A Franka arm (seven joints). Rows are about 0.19 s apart.
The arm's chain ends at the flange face. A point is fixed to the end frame.
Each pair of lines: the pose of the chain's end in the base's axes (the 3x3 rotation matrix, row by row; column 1 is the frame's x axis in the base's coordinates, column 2 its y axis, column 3 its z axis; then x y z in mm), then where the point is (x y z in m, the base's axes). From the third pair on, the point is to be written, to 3 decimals.
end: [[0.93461, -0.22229, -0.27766], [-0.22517, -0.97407, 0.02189], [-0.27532, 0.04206, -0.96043]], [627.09, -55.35, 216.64]
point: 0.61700 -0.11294 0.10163
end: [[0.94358, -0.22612, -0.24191], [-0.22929, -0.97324, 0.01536], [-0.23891, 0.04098, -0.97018]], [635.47, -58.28, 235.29]
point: 0.62949 -0.11670 0.12041
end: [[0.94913, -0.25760, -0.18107], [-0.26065, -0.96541, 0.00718], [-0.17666, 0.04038, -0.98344]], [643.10, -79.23, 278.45]
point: 0.642 -0.139 0.164
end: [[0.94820, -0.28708, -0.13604], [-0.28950, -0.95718, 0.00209], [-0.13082, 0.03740, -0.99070]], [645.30, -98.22, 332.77]
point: 0.648 -0.159 0.219
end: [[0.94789, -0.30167, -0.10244], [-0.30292, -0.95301, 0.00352], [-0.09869, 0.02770, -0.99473]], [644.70, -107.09, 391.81]
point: 0.650 -0.168 0.278
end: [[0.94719, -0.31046, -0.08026], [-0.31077, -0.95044, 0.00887], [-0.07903, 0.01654, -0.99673]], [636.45, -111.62, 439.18]
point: 0.644 -0.172 0.326
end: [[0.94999, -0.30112, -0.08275], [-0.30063, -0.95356, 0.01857], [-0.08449, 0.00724, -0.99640]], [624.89, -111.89, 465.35]
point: 0.633 -0.171 0.351
